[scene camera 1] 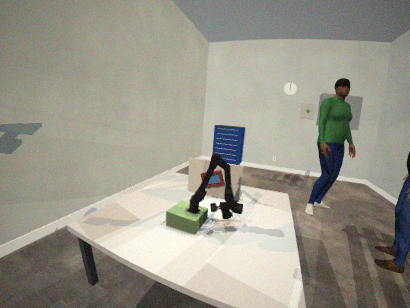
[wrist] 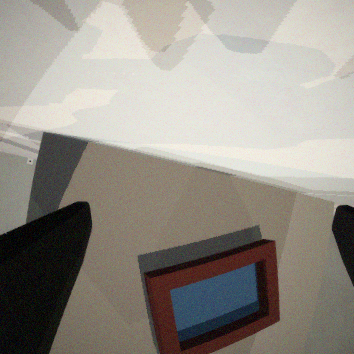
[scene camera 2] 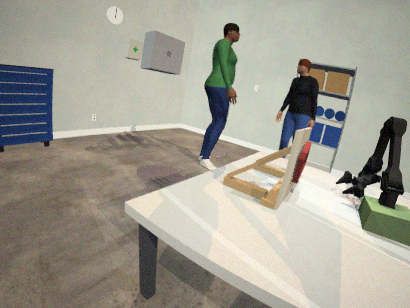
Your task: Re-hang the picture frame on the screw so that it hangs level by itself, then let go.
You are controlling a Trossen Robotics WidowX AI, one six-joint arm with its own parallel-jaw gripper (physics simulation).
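Pixels of known places: gripper, fingertip midpoint: [wrist: 218, 217] [scene camera 2: 338, 187]; arm's base, link origin: [scene camera 1: 193, 210] [scene camera 2: 386, 204].
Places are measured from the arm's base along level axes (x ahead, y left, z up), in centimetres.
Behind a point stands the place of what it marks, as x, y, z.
Note:
The picture frame, red around a blue picture [scene camera 1: 204, 180] [scene camera 2: 301, 162] {40.4, 18.4, 9.2} [wrist: 165, 315] {42.1, 0.4, 8.9}, is on the front face of the upright beige panel [scene camera 1: 195, 176] [scene camera 2: 291, 172] {42.4, 16.5, 3.1} [wrist: 200, 210]. In the wrist view it is rotated relative to the panel's straight edge, so it sits tilted on the panel. The screw does not show; it is probably hidden by the frame. My gripper [scene camera 1: 221, 209] {22.8, -10.7, -3.5} [scene camera 2: 341, 186] {22.8, -10.7, -3.5} [wrist: 218, 217] {22.8, -10.7, -3.5} is open and empty, low over the table in front of the panel and apart from the frame. Its two black fingers stand wide apart in the wrist view.
A wooden brace [scene camera 2: 245, 187] {57.7, 29.9, -6.3} props the panel from behind on the white table [scene camera 1: 145, 250] {-36.3, 5.9, -9.0} [scene camera 2: 210, 225] {51.2, 59.6, -9.0}. The arm stands on a green block [scene camera 1: 182, 218] {-11.3, 0.7, -0.2} [scene camera 2: 385, 220] {0.7, 13.9, -2.3}. Two people [scene camera 1: 336, 120] [scene camera 2: 220, 70] stand on the floor beyond the table. A blue cabinet [scene camera 1: 229, 144] [scene camera 2: 25, 105] stands farther back.

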